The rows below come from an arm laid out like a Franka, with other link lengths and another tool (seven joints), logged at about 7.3 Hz.
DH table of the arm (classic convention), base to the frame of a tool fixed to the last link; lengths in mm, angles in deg. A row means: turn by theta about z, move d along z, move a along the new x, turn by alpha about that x. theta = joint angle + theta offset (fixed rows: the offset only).
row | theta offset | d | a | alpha
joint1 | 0 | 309.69 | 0 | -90
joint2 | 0 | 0 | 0 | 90
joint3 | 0 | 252.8 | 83.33 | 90
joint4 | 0 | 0 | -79.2 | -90
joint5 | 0 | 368.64 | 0 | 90
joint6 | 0 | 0 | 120.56 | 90
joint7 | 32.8 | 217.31 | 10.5 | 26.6
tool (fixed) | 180 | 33.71 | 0 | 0
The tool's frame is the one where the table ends.
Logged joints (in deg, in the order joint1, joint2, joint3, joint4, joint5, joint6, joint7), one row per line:
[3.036, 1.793, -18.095, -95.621, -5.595, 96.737, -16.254]
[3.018, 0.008, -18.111, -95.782, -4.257, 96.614, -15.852]
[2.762, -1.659, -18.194, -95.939, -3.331, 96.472, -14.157]
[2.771, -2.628, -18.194, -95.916, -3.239, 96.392, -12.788]
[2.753, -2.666, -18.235, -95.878, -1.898, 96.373, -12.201]
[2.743, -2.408, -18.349, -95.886, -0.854, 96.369, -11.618]
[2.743, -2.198, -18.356, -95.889, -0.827, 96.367, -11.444]
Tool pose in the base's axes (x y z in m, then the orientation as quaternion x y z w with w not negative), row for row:
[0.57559, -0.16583, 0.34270, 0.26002, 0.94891, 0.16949, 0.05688]
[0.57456, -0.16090, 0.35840, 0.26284, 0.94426, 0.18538, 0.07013]
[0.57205, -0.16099, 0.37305, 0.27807, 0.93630, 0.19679, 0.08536]
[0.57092, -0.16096, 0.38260, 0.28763, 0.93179, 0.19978, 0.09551]
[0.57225, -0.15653, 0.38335, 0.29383, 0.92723, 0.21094, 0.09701]
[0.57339, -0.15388, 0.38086, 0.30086, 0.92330, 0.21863, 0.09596]
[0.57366, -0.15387, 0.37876, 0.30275, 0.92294, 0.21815, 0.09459]
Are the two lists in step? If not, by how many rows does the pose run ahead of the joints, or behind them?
They are in step.
